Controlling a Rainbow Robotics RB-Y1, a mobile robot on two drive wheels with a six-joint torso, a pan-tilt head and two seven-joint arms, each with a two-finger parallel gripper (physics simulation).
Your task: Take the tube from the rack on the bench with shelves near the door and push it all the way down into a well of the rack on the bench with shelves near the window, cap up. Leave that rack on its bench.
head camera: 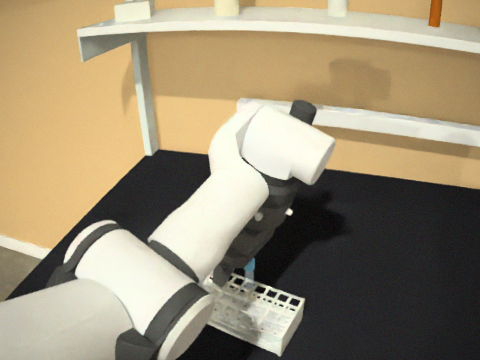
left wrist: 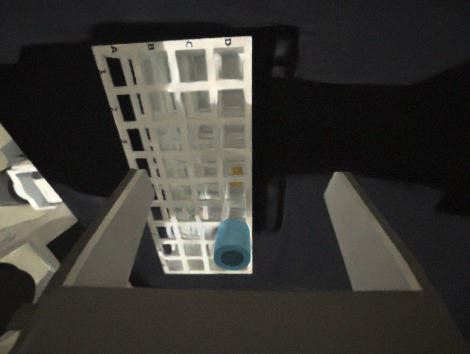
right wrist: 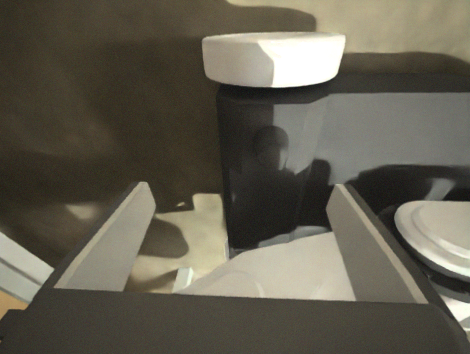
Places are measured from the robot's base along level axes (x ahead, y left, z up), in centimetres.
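Pixels of known places: left gripper, fingertip midpoint: (head camera: 236,264) (left wrist: 239,182); right gripper, fingertip midpoint: (right wrist: 238,195).
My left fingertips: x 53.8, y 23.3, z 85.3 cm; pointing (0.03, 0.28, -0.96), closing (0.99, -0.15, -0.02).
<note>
Behind a point stands the place of what it marks.
The tube (head camera: 249,265) @(x 52.3, y 20.2, z 87.7 cm) (left wrist: 233,242) @(x 53.3, y 21.6, z 88.0 cm) has a blue cap and stands cap up in the D column of a white lattice rack (head camera: 291,330) @(x 48.5, y 11.2, z 79.0 cm) (left wrist: 170,45) @(x 50.8, y 30.6, z 82.0 cm), near the rack's lower end in the left wrist view. An amber patch shows in the same column. My left gripper (head camera: 223,274) @(x 53.8, y 23.3, z 85.3 cm) (left wrist: 239,182) @(x 53.8, y 23.3, z 85.3 cm) is open and empty above the rack; in the left wrist view the cap lies between its spread fingers, nearer the palm than the tips. In the head view the arm partly hides the rack and gripper. My right gripper (right wrist: 238,195) @(x 3.5, y -22.6, z 36.9 cm) is open and empty, away from the rack.
The rack stands on a black bench top (head camera: 400,260) @(x 75.3, y -5.2, z 76.3 cm). A white shelf (head camera: 280,24) @(x 76.8, y 24.0, z 121.5 cm) above it bears a white box (head camera: 134,11) @(x 79.3, y 58.7, z 124.0 cm), pale containers and an orange item (head camera: 435,12) @(x 95.7, y -3.9, z 125.1 cm). A white rail (head camera: 390,121) @(x 106.2, y 3.0, z 94.9 cm) runs along the wall. White and dark robot body parts show in the right wrist view.
</note>
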